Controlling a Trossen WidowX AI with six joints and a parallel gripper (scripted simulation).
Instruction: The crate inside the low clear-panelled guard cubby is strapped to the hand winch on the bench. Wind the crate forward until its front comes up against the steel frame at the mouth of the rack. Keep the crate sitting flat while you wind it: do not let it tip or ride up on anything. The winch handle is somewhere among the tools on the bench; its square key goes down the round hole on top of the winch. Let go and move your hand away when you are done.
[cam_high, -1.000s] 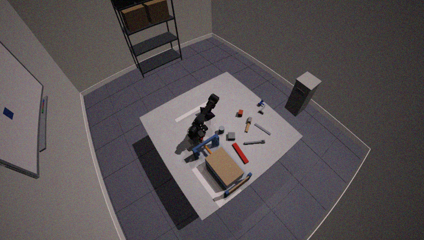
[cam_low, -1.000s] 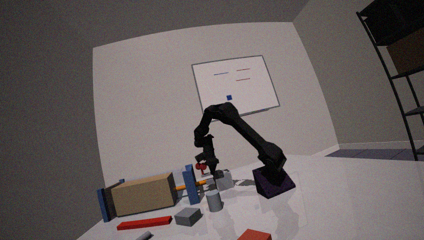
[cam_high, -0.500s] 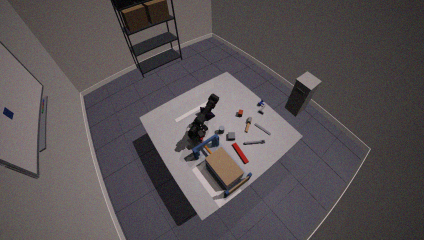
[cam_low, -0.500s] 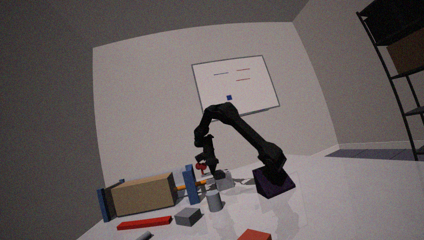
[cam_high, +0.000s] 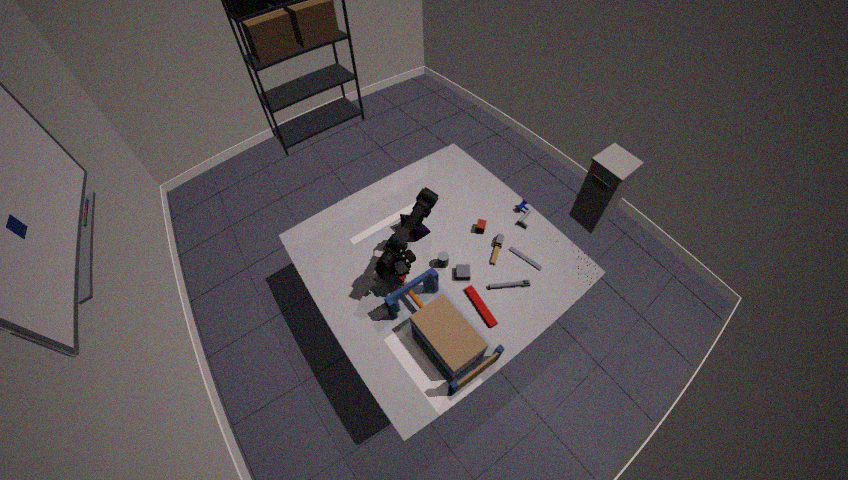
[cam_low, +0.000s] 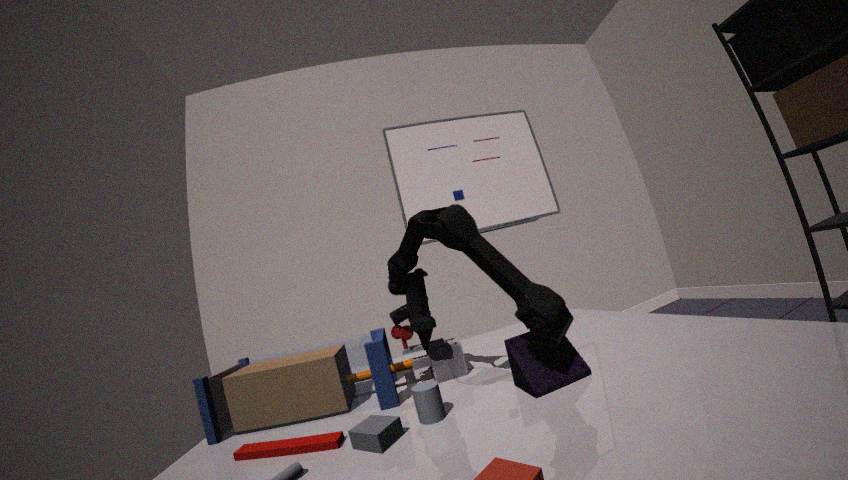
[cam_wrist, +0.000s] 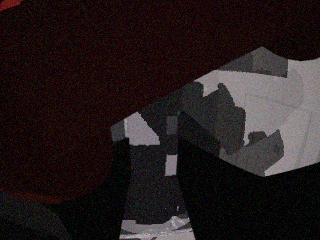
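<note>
My gripper tip is 60 mm past the grey winch and 60 mm above it. Also, from my gripper tip: grey block: 190 mm ahead, 260 mm to the left, 70 mm below; blue frame: 110 mm ahead, 20 mm to the right, 20 mm above; winch handle with red knob: 10 mm ahead, 20 mm above.
</note>
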